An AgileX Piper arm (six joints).
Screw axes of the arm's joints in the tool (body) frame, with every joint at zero. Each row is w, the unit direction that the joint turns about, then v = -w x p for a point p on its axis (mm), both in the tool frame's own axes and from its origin. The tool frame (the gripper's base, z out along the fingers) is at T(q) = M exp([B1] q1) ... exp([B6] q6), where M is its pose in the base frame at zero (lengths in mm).
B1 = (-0.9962, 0, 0.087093, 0, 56.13, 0)
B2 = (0, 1, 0, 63.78, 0, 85.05)
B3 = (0, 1, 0, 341.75, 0, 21.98)
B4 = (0, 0, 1, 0, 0, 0)
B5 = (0, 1, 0, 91, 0, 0)
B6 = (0, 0, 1, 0, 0, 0)
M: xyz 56.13 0 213.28 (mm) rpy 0 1.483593 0 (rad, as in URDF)
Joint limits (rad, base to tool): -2.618..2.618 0..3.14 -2.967..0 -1.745..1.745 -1.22..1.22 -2.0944..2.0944
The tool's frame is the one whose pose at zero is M.
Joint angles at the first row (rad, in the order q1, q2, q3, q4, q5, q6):
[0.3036 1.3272 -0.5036 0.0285 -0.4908 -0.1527]
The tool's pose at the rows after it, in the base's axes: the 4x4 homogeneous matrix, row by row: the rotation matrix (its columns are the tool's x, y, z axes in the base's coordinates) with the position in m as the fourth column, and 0 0 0 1 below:
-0.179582 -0.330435 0.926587 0.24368; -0.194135 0.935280 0.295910 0.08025; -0.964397 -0.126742 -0.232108 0.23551; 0 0 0 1
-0.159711 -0.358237 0.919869 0.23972; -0.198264 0.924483 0.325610 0.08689; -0.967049 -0.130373 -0.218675 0.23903; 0 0 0 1
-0.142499 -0.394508 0.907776 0.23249; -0.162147 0.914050 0.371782 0.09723; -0.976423 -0.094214 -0.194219 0.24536; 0 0 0 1
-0.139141 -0.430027 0.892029 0.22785; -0.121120 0.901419 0.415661 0.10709; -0.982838 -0.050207 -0.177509 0.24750; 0 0 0 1
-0.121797 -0.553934 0.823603 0.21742; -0.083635 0.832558 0.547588 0.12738; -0.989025 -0.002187 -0.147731 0.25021; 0 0 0 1
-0.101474 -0.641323 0.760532 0.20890; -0.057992 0.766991 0.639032 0.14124; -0.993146 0.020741 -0.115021 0.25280; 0 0 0 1
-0.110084 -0.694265 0.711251 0.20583; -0.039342 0.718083 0.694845 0.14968; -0.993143 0.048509 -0.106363 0.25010; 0 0 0 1
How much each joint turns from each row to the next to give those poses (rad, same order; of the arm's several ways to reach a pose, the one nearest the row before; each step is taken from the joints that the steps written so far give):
[0.0193 -0.0141 0.0000 0.0001 0.0025 0.0000]
[0.0289 -0.0137 0.0000 -0.0046 0.0001 0.0000]
[0.0484 -0.0250 0.0000 -0.0001 -0.0001 0.0376]
[0.0410 -0.0038 0.0000 -0.0134 -0.0131 0.0558]
[0.0573 0.0000 0.0000 -0.1817 -0.0360 0.1914]
[0.0381 0.0024 0.0000 -0.1234 -0.0481 0.1176]
[0.0131 0.0212 0.0000 -0.0899 -0.0443 0.0909]

